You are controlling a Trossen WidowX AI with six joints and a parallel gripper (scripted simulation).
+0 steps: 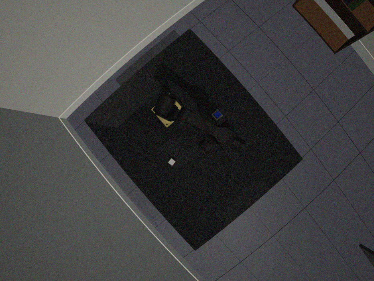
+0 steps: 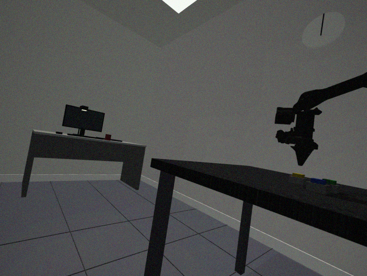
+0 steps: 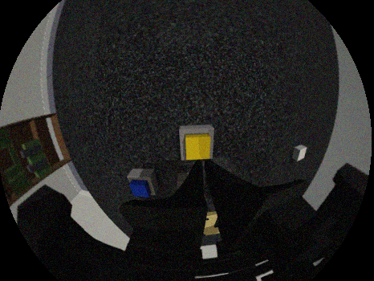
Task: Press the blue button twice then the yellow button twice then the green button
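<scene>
My gripper tip is 4 cm above the yellow button. Also, from my gripper tip: green button (9 cm behind, 4 cm below, 1 cm to the left); then blue button (10 cm to the left, 9 cm behind, 4 cm below); then small white block (28 cm to the right, 6 cm below, 3 cm behind).
</scene>
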